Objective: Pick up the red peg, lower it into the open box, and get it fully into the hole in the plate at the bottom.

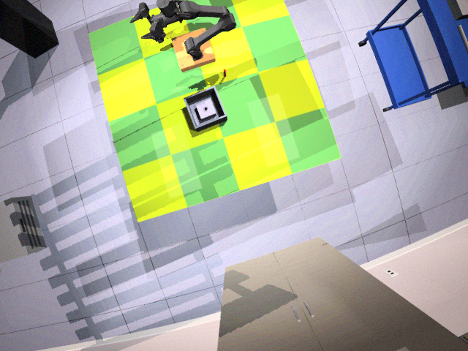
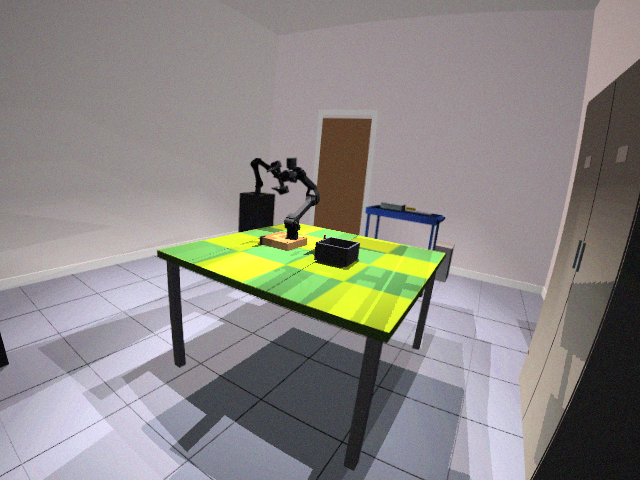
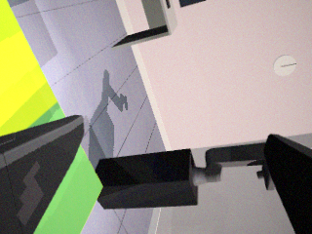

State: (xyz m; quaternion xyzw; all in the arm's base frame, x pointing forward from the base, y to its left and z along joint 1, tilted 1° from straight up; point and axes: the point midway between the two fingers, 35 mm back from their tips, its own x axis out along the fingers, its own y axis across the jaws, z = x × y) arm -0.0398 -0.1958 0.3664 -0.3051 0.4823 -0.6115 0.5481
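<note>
The red peg is 220 mm ahead of my gripper tip, 330 mm to the left of it and 370 mm below it. Also, from my gripper tip: plate: 380 mm ahead, 140 mm to the left, 360 mm below; dark box: 380 mm ahead, 140 mm to the left, 380 mm below.
</note>
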